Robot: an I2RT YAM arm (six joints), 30 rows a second.
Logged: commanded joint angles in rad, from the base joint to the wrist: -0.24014 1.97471 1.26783 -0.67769 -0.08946 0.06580; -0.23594 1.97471 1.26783 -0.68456 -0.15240 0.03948; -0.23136 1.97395 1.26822 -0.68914 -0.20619 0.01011; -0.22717 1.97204 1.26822 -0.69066 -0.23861 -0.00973; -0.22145 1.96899 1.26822 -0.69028 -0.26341 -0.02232; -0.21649 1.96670 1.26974 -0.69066 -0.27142 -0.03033; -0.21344 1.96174 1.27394 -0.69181 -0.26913 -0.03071; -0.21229 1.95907 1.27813 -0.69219 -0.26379 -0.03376; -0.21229 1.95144 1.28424 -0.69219 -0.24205 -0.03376; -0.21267 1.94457 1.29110 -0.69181 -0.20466 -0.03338; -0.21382 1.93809 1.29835 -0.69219 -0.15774 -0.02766; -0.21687 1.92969 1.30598 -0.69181 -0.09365 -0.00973; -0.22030 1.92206 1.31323 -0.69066 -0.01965 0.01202; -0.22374 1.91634 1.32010 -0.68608 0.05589 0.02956; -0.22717 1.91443 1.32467 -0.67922 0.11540 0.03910; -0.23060 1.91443 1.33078 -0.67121 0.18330 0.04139; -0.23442 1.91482 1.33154 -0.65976 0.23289 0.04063; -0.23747 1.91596 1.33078 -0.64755 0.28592 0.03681
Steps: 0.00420 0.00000 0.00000 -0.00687 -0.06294 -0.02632; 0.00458 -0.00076 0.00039 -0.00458 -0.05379 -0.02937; 0.00419 -0.00191 0.00000 -0.00152 -0.03242 -0.01984; 0.00572 -0.00305 0.00000 0.00038 -0.02480 -0.01259; 0.00496 -0.00229 0.00152 -0.00038 -0.00801 -0.00801; 0.00305 -0.00496 0.00420 -0.00115 0.00229 -0.00038; 0.00115 -0.00267 0.00419 -0.00038 0.00534 -0.00305; 0.00000 -0.00763 0.00611 0.00000 0.02174 0.00000; -0.00038 -0.00687 0.00686 0.00038 0.03739 0.00038; -0.00115 -0.00648 0.00725 -0.00038 0.04692 0.00572; -0.00305 -0.00840 0.00763 0.00038 0.06409 0.01793; -0.00343 -0.00763 0.00725 0.00115 0.07400 0.02175; -0.00344 -0.00572 0.00687 0.00458 0.07554 0.01754; -0.00343 -0.00191 0.00457 0.00686 0.05951 0.00954; -0.00343 0.00000 0.00611 0.00801 0.06790 0.00229; -0.00382 0.00039 0.00076 0.01145 0.04959 -0.00076; -0.00305 0.00114 -0.00076 0.01221 0.05303 -0.00382
